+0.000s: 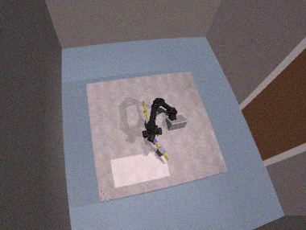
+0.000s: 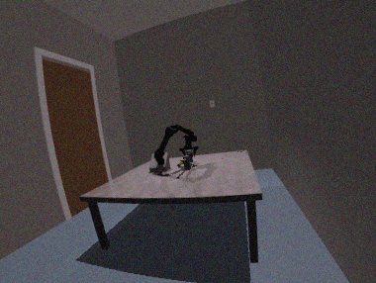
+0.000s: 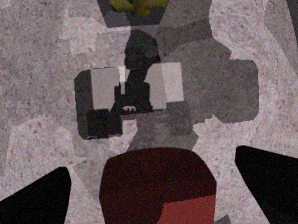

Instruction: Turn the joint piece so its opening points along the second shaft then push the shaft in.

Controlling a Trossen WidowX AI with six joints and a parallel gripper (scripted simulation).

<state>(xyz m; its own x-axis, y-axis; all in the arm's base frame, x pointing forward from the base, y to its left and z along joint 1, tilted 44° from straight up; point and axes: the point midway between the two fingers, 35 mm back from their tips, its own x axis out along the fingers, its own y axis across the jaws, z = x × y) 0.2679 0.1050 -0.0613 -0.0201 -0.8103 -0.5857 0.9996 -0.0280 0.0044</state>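
The red joint piece lies 2 cm to the left of my gripper tip and 1 cm above it.
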